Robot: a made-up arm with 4 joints.
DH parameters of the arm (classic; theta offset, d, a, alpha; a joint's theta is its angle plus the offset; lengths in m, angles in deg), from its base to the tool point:
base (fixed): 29.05 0 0.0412 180
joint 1: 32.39 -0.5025 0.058 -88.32
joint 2: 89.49 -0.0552 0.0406 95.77
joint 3: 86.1 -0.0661 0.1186 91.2
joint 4: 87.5 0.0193 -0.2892 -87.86
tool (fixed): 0.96 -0.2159 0 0
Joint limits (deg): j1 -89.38..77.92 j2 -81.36..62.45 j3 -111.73..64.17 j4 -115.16..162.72
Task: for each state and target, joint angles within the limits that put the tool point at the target. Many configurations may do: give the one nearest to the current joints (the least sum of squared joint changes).
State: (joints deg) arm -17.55 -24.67 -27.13 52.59
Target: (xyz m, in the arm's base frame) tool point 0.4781 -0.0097 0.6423
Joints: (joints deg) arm -45.99 -29.95 -23.21 83.09
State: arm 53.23 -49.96 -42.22 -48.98
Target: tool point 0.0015 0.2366 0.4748
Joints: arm 50.97 -35.53 -72.53 -105.48
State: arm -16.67 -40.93 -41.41 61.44
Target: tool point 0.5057 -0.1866 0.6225
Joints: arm -6.30 -67.64 -47.67 66.84
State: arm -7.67 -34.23 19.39 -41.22
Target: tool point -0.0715 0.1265 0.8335
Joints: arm -1.82 -49.91 23.24 -71.80
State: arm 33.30 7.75 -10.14 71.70
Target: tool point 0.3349 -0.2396 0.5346
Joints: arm 5.94 1.85 9.22 117.68
